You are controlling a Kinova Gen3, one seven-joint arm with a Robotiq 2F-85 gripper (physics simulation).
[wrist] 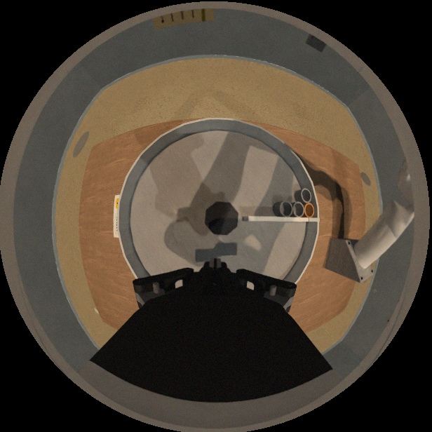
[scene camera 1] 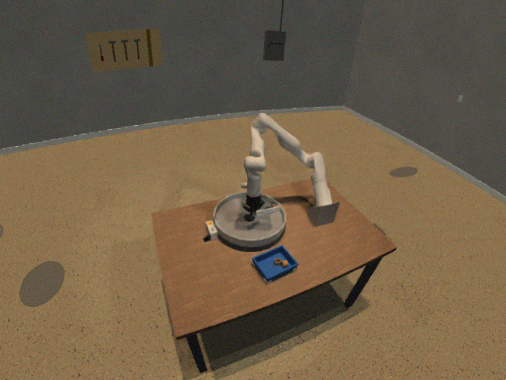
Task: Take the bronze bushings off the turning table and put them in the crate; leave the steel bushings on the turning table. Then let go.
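Seen in the pictures: gripper, fingertip midpoint: [scene camera 1: 252, 216]; arm's base at its link origin: [scene camera 1: 323, 205].
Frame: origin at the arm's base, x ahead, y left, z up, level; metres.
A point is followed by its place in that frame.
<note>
My gripper [scene camera 1: 251, 215] @[x 0.462, y 0.020, z 0.017 m] [wrist: 214, 264] is shut and empty, above the middle of the grey turning table [scene camera 1: 234, 228] @[x 0.566, y 0.021, z -0.058 m] [wrist: 150, 212]. One bronze bushing [scene camera 1: 275, 205] @[x 0.278, y -0.105, z -0.040 m] [wrist: 313, 207] stands near the rim, on the far side of the white bar, in the corner between bar and rim. Beside it in the wrist view are three steel bushings: one steel bushing [wrist: 278, 209] farthest left along the bar, another between that and the bronze one, and a third steel bushing [wrist: 299, 195] behind. The blue crate [scene camera 1: 266, 266] @[x 0.454, y 0.281, z -0.106 m] holds two bronze bushings, one upright [scene camera 1: 278, 262] @[x 0.395, y 0.291, z -0.086 m] and one apparently lying [scene camera 1: 285, 263] @[x 0.363, y 0.306, z -0.078 m].
The white bar [scene camera 1: 268, 211] @[x 0.340, y -0.059, z -0.039 m] [wrist: 280, 219] reaches from near the dark hub [wrist: 221, 212] to the raised rim. A small white box [scene camera 1: 211, 230] @[x 0.695, y 0.016, z -0.053 m] [wrist: 116, 220] stands left of the turning table. The arm's grey base plate [scene camera 1: 323, 214] @[x 0.030, y 0.063, z -0.018 m] [wrist: 341, 258] is at the right on the wooden table [scene camera 1: 210, 295] @[x 0.760, y 0.382, z -0.111 m].
</note>
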